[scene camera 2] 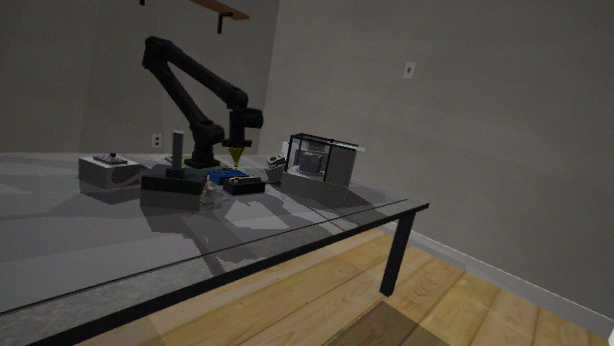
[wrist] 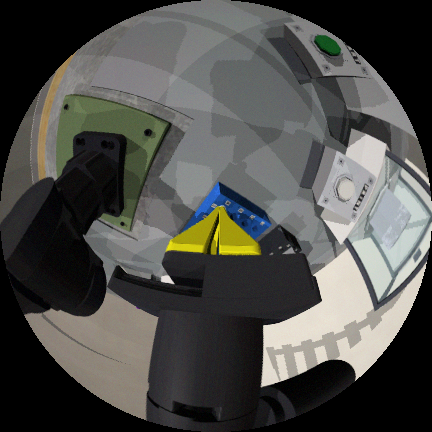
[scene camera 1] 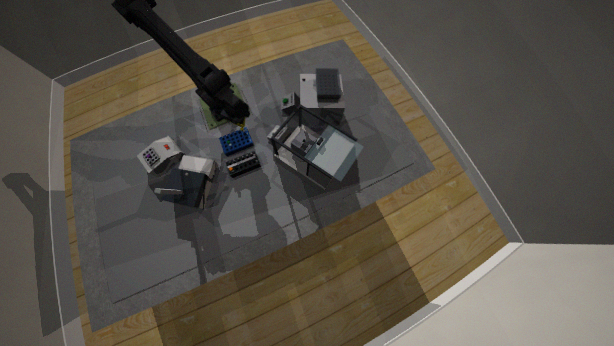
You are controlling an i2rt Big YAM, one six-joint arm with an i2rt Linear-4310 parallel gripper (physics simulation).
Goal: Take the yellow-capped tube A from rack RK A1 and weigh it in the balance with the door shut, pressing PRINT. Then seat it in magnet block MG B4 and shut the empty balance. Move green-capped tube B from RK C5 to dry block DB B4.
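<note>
My gripper (scene camera 1: 242,126) (scene camera 2: 236,165) (wrist: 219,211) points down with its yellow fingers shut together, low over the blue rack (scene camera 1: 244,144) (scene camera 2: 218,178) (wrist: 241,196). No tube shows between the fingers. Yellow-capped tube A cannot be made out; the fingers cover its part of the rack in the wrist view. The green cap of tube B (scene camera 1: 230,144) shows in the rack. The black magnet block (scene camera 1: 243,164) (scene camera 2: 245,187) stands beside the rack. The glass balance (scene camera 1: 308,171) (scene camera 2: 315,182) has its pale top panel (scene camera 1: 334,152) slid to one side, uncovering part of the chamber. Its white PRINT button (wrist: 345,189) is unpressed by my fingers.
A grey holed block (scene camera 1: 328,84) sits on a white base behind the balance, near a green button box (scene camera 1: 288,102) (wrist: 327,45). A dark-lidded device (scene camera 1: 186,185) (scene camera 2: 174,182) and a white keypad-like unit (scene camera 1: 171,157) (scene camera 2: 102,174) stand left. An orange cap (scene camera 1: 231,169) shows at the magnet block.
</note>
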